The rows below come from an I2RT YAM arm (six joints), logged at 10 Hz.
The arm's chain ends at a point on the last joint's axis. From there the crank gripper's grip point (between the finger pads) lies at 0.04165 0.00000 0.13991 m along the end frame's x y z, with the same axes.
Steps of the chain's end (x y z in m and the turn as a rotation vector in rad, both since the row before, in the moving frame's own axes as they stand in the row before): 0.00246, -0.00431, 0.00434, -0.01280, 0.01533, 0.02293; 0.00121, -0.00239, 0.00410, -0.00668, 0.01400, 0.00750; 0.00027, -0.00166, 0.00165, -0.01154, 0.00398, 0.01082; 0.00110, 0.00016, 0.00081, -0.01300, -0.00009, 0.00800; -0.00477, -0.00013, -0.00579, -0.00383, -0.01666, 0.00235; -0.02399, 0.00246, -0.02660, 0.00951, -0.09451, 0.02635
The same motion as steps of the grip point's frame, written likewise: 0.00457, -0.00154, 0.00367, -0.01280, 0.01533, 0.02293; 0.00316, -0.00114, 0.00350, -0.00668, 0.01400, 0.00750; 0.00082, 0.00041, 0.00147, -0.01154, 0.00398, 0.01082; 0.00108, 0.00231, 0.00080, -0.01300, -0.00009, 0.00800; -0.00711, 0.00050, -0.00512, -0.00383, -0.01666, 0.00235; -0.03737, 0.00203, -0.02330, 0.00951, -0.09451, 0.02635
